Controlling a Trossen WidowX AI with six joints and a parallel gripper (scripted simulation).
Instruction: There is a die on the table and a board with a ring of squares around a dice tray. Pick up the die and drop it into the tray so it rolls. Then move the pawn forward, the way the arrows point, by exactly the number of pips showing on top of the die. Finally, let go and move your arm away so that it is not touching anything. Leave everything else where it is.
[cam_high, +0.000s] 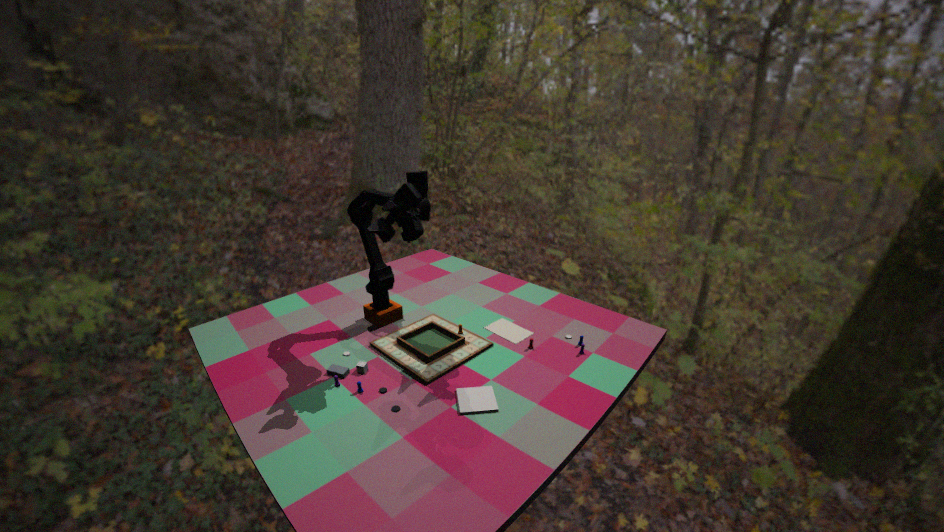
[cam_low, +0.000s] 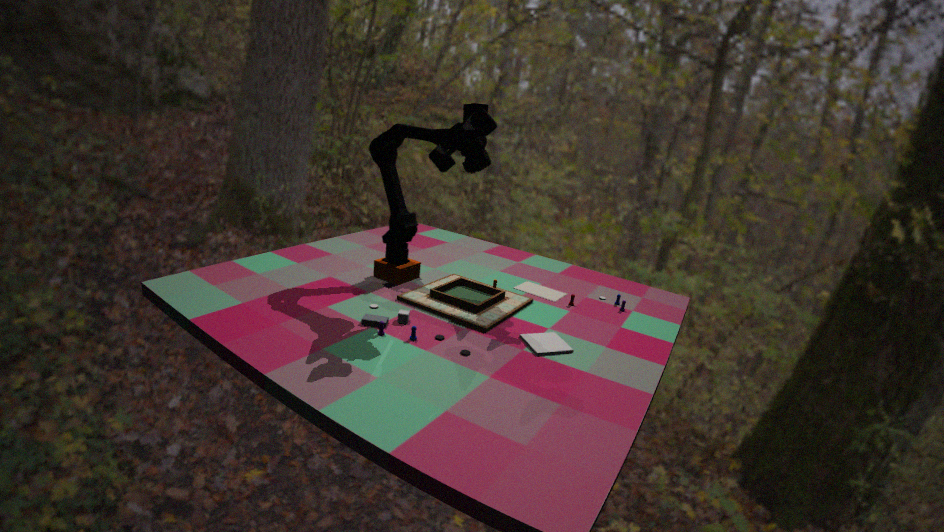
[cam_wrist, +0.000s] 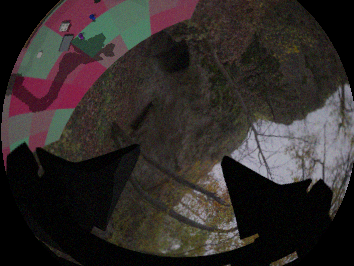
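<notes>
The die is 4 cm behind my gripper tip, 7 cm to the right of it and 44 cm below it. Round my gripper tip: card: 12 cm ahead, 43 cm to the left, 45 cm below; then orange pawn: 2 cm ahead, 28 cm to the left, 42 cm below; then grey block: 7 cm behind, 13 cm to the right, 44 cm below.
</notes>
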